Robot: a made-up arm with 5 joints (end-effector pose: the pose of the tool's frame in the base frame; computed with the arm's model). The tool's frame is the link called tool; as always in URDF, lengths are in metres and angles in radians. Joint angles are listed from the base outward.
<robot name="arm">
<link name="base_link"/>
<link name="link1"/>
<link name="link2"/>
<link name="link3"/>
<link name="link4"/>
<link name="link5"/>
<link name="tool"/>
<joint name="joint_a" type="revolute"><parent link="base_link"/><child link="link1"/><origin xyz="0.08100 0.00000 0.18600"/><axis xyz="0 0 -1"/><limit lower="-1.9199" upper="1.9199" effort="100" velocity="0.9"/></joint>
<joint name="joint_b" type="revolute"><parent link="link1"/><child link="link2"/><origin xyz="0.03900 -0.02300 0.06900"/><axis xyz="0 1 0"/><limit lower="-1.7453" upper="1.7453" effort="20" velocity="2.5"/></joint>
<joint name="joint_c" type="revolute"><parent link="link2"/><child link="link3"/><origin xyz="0.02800 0.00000 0.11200"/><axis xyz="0 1 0"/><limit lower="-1.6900" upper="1.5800" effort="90" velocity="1.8"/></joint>
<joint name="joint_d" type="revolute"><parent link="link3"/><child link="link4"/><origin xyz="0.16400 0.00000 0.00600"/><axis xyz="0 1 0"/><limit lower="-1.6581" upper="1.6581" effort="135" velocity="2.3"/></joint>
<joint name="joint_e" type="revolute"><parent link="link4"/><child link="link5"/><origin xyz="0.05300 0.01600 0.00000"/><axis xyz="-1 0 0"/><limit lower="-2.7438" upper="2.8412" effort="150" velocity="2.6"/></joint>
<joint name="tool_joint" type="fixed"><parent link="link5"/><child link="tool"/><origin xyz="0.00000 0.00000 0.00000" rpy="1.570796 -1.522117 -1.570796"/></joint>
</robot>
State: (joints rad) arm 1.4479 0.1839 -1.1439 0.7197 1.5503
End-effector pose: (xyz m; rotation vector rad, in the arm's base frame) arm 0.1020 -0.2268 0.5104 -1.8029 -0.1737 0.0382
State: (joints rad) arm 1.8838 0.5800 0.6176 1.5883 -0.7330
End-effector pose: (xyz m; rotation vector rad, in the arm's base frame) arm 0.0314 -0.1306 0.1644 0.8384 1.3642 -2.2381
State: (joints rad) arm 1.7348 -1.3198 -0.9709 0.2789 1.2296
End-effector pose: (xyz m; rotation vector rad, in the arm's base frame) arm 0.1064 0.1963 0.4772 2.6953 0.3057 -0.1662
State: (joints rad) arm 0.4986 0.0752 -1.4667 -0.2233 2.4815
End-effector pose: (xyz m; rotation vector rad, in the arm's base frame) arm 0.1623 -0.0522 0.5800 3.0989 0.3269 0.0565
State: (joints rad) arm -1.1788 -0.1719 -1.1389 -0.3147 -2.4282
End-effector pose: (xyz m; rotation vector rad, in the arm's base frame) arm 0.1184 0.0721 0.5831 -2.9958 -0.7875 -0.0512
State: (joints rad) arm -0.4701 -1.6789 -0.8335 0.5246 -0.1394
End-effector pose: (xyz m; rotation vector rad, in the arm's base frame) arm -0.1235 -0.1118 0.4109 -0.8815 2.5812 0.0811
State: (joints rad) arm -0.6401 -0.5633 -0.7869 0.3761 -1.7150
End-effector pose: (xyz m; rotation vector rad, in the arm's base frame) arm 0.1355 0.0318 0.5698 2.4289 -0.9390 -0.4266
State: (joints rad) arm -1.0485 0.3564 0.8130 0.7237 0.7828
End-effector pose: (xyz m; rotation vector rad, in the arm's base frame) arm 0.1655 0.1327 0.1513 -0.0578 0.3644 1.7653
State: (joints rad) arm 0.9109 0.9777 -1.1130 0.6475 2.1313
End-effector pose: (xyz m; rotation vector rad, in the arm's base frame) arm 0.2933 -0.2851 0.2965 -1.1134 -0.0826 1.0553
